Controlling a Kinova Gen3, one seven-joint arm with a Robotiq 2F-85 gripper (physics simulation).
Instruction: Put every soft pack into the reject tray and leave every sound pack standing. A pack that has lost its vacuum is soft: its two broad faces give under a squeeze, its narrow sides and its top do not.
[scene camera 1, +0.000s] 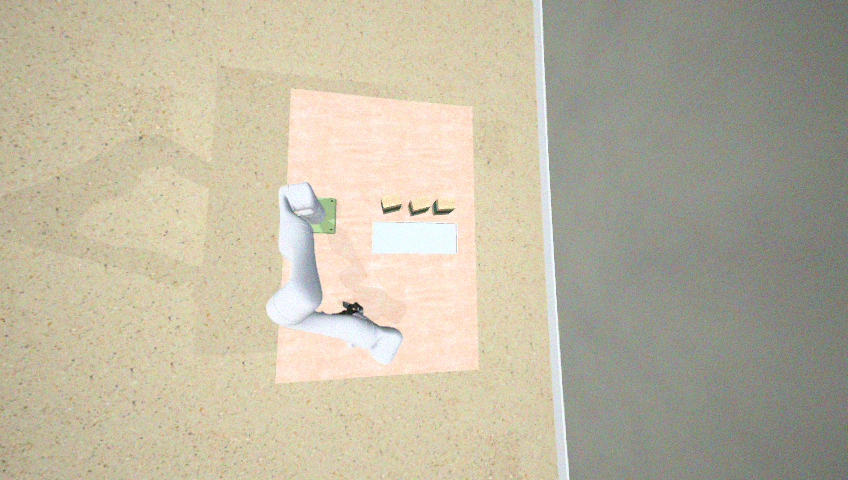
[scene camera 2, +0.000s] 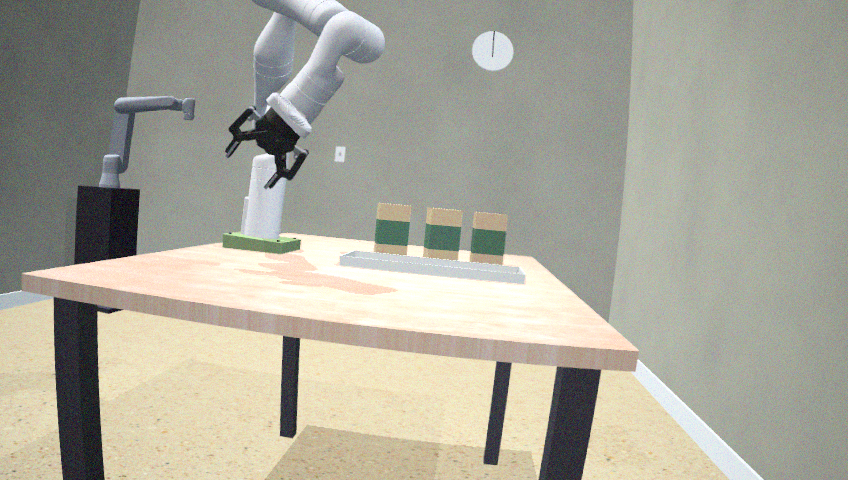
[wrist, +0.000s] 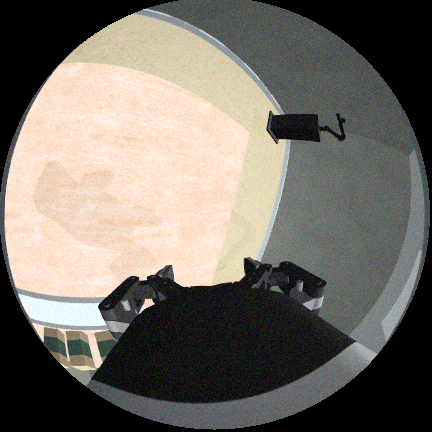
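Seen in the pictures: gripper, fingertip midpoint: (scene camera 1: 332, 308) (scene camera 2: 247, 171) (wrist: 208, 269); arm's base at its link origin: (scene camera 1: 314, 214) (scene camera 2: 261, 236).
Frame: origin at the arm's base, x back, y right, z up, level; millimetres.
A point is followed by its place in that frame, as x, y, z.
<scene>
Three tan packs with green bands stand upright in a row, apart from each other: the left pack (scene camera 1: 390, 203) @[-322, -54, 109] (scene camera 2: 392, 233) @[-332, -45, 38] (wrist: 105, 345) @[-334, -45, 31], the middle pack (scene camera 1: 418, 205) @[-442, -57, 108] (scene camera 2: 442, 236) @[-456, -46, 42] (wrist: 80, 348) and the right pack (scene camera 1: 443, 206) @[-551, -63, 109] (scene camera 2: 488, 240) @[-568, -55, 43] (wrist: 54, 343). They look alike; softness cannot be told by sight. The pale, shallow reject tray (scene camera 1: 414, 237) @[-450, 64, -28] (scene camera 2: 440, 271) @[-479, 141, -21] (wrist: 65, 312) @[-432, 69, -28] lies alongside the row and holds no pack. My gripper (scene camera 1: 352, 308) (scene camera 2: 248, 169) @[-134, 380, 150] (wrist: 208, 269) @[-134, 380, 150] is open and empty, tilted, high above the table and away from packs and tray.
The arm's green base plate (scene camera 1: 327, 223) @[-56, 36, -2] (scene camera 2: 260, 242) @[-34, 78, -8] is on the wooden table (scene camera 1: 380, 142) @[-257, -384, -32] (scene camera 2: 333, 318) @[-409, 663, -32] (wrist: 150, 125) @[-207, 568, -32], left of the packs in the scene views. A grey arm stands on a black pedestal (scene camera 2: 107, 223) (wrist: 298, 127) beyond the table.
</scene>
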